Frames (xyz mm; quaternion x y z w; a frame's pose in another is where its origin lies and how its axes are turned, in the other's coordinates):
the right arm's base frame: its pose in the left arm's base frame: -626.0 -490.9 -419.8 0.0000 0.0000 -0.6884 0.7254
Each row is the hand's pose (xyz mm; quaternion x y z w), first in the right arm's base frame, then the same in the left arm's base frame.
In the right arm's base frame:
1: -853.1 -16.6 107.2 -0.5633 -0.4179 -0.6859 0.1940
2: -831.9 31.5 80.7 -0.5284 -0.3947 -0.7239 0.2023
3: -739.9 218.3 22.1 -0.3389 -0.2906 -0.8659 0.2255
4: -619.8 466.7 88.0 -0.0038 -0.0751 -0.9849 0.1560
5: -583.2 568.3 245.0 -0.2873 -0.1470 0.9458 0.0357
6: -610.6 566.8 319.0 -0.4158 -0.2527 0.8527 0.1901
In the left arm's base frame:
1: -687.2 360.2 -312.6 0.6963 -0.0846 0.6311 0.3314
2: -638.1 341.5 -339.1 0.6550 -0.0774 0.6644 0.3516
3: -446.7 259.4 -397.7 0.4459 -0.0225 0.7833 0.4325
4: -192.4 152.5 -331.8 0.0545 0.0519 0.8218 0.5648
5: -89.0 121.2 -174.8 -0.3096 0.0911 0.6615 0.6770
6: -91.9 148.5 -100.8 -0.4756 0.1029 0.4877 0.7249

